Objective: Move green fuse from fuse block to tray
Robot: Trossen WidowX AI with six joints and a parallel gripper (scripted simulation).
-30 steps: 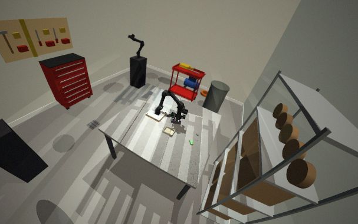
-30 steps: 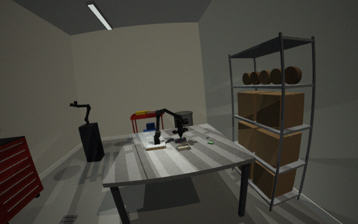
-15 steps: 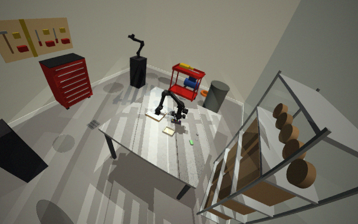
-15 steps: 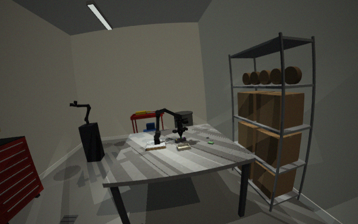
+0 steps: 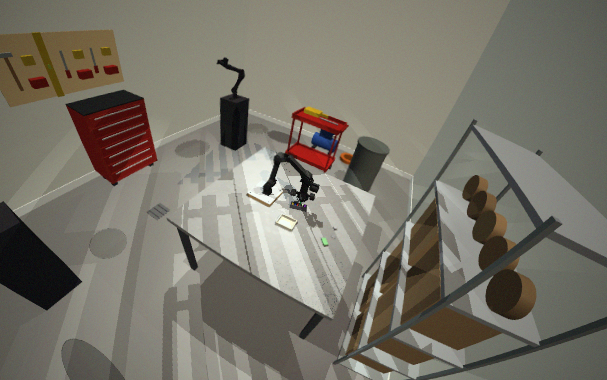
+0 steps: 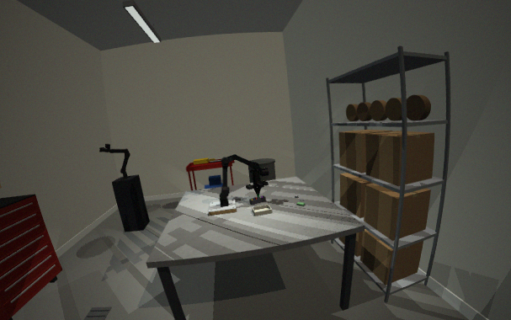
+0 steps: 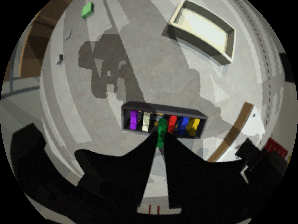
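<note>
Right now my gripper tip is 10 mm past the beige tray, 200 mm to the left of it and 70 mm above it. The rest, counted from my gripper tip: green fuse 10 mm below.
</note>
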